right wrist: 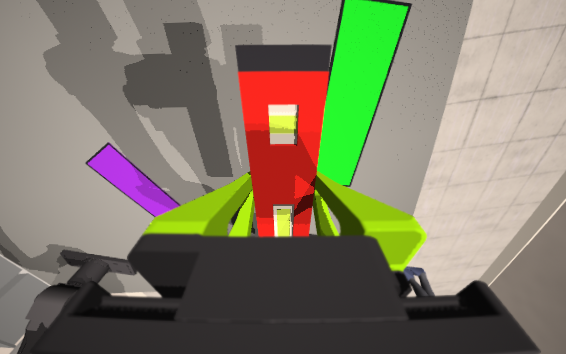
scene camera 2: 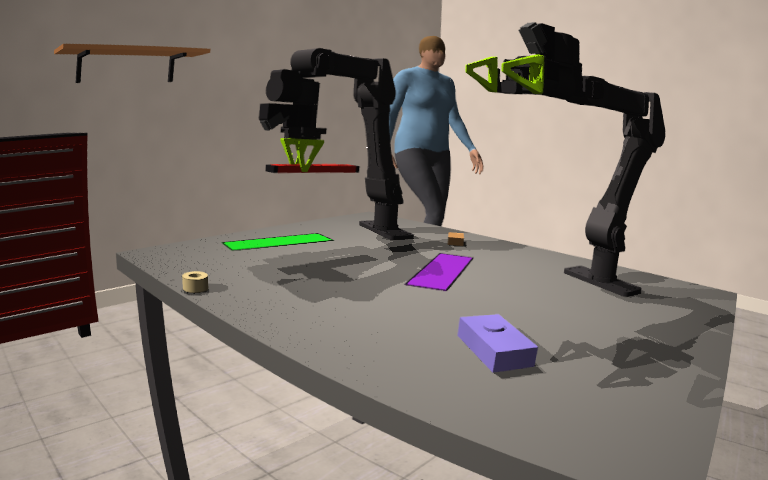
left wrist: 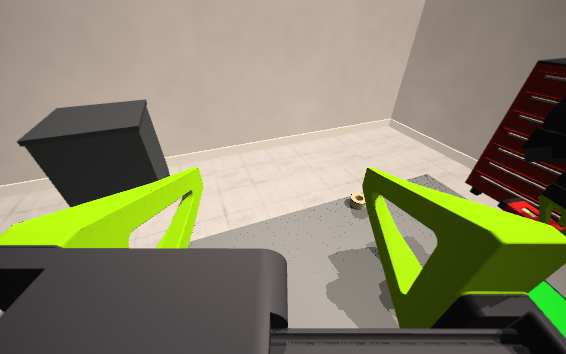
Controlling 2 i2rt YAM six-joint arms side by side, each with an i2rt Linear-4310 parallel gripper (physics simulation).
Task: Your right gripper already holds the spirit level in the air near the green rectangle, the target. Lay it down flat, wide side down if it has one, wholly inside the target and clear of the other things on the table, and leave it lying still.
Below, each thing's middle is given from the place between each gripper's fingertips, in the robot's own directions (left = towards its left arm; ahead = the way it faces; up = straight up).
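Labels:
Right gripper: 1 cm to the right of the red spirit level (right wrist: 283,88) and 4 cm past it. Counted from my right hand: purple rectangle (scene camera 2: 440,273) 14 cm behind, 30 cm to the left, 18 cm below; violet box (scene camera 2: 501,347) 15 cm ahead, 60 cm to the left, 17 cm below; green rectangle (scene camera 2: 316,237) 2 cm behind, 10 cm to the right, 18 cm below.
Counted from my left hand: violet box 12 cm ahead, 13 cm to the left, 39 cm below; purple rectangle 17 cm behind, 17 cm to the right, 41 cm below; red spirit level 7 cm behind, 47 cm to the right, 22 cm below; green rectangle 5 cm behind, 57 cm to the right, 41 cm below.

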